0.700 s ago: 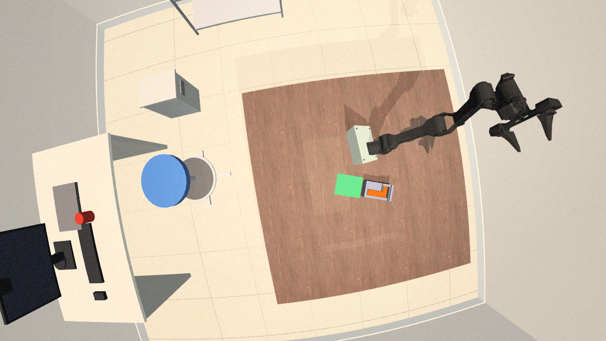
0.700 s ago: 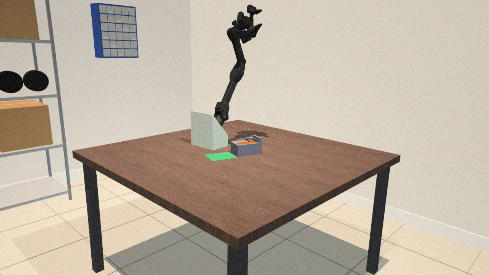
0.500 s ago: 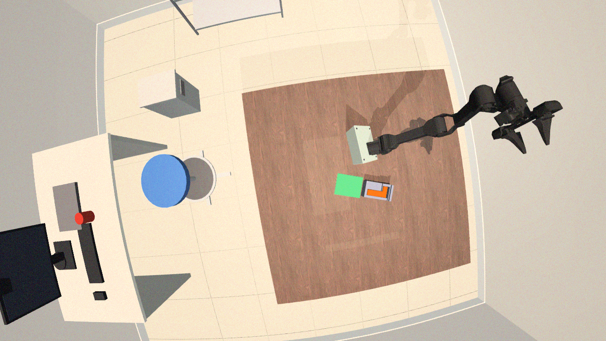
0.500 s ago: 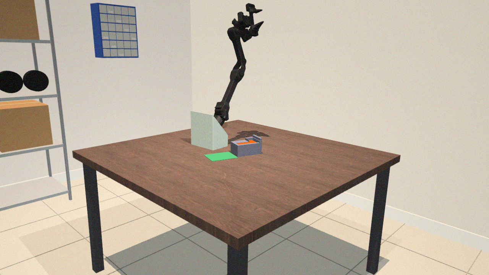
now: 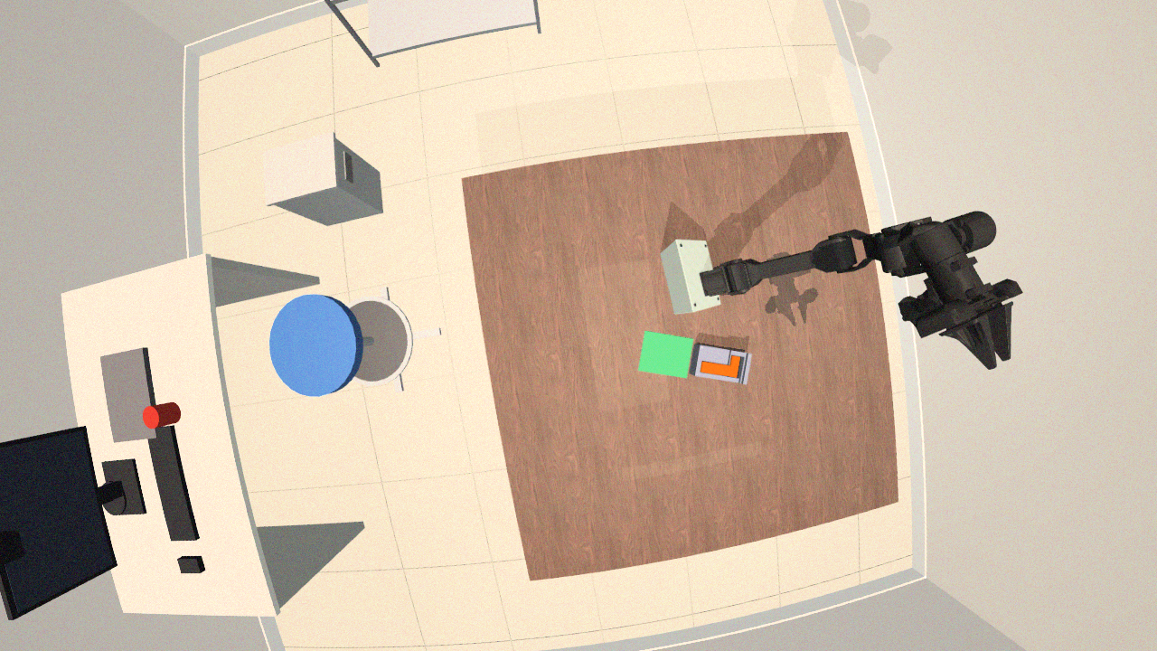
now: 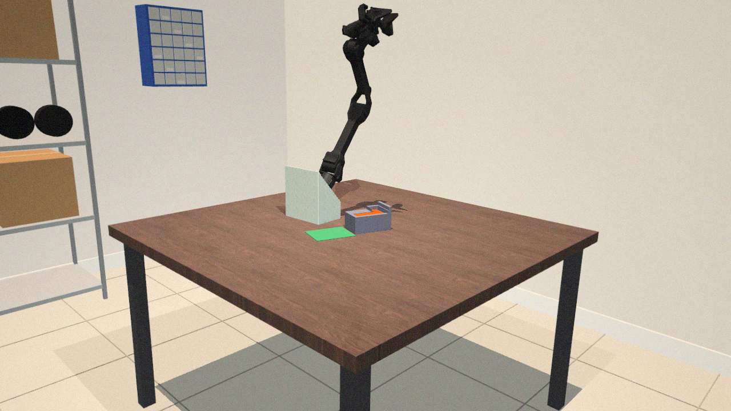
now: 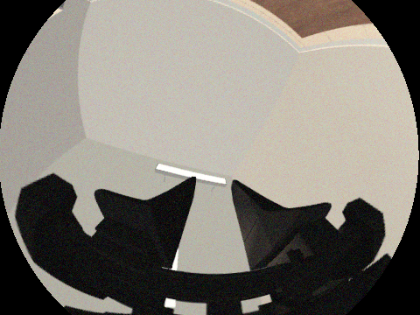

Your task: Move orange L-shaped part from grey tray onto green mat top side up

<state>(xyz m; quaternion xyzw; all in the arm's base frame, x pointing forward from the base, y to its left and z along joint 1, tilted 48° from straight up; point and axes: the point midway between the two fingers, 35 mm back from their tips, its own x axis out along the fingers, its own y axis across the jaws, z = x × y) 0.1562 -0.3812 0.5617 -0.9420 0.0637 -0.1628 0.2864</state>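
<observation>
Now: gripper tip 73 cm above the orange L-shaped part, 15 cm to the left of it and 2 cm short of it. From my gripper tip the other things lie so: green mat (80 cm below, 30 cm to the right, 5 cm behind).
</observation>
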